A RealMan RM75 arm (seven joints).
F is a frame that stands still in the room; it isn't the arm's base.
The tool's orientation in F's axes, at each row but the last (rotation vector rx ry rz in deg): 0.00, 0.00, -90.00; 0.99, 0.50, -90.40; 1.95, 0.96, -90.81; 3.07, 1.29, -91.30; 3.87, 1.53, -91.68; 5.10, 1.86, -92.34; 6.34, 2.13, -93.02; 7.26, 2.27, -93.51; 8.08, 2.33, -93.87; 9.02, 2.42, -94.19
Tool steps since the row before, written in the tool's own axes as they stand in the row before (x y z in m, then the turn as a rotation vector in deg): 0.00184, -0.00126, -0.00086, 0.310, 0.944, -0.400; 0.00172, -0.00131, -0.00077, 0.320, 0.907, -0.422; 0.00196, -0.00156, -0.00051, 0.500, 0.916, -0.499; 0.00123, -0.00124, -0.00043, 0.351, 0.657, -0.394; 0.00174, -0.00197, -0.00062, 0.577, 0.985, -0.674; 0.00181, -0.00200, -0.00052, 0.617, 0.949, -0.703; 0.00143, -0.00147, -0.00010, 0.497, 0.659, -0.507; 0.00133, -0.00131, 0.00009, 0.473, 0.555, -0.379; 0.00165, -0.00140, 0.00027, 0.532, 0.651, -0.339; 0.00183, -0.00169, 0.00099, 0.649, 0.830, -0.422
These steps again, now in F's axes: -0.00126, -0.00184, -0.00086, 0.944, -0.310, -0.400; -0.00132, -0.00170, -0.00081, 0.907, -0.319, -0.422; -0.00158, -0.00192, -0.00059, 0.914, -0.497, -0.505; -0.00126, -0.00118, -0.00051, 0.657, -0.347, -0.398; -0.00200, -0.00164, -0.00077, 0.985, -0.566, -0.683; -0.00205, -0.00168, -0.00073, 0.949, -0.602, -0.716; -0.00154, -0.00133, -0.00030, 0.656, -0.485, -0.522; -0.00139, -0.00124, -0.00012, 0.547, -0.467, -0.398; -0.00152, -0.00156, -0.00001, 0.636, -0.537, -0.360; -0.00189, -0.00180, 0.00063, 0.812, -0.657, -0.445
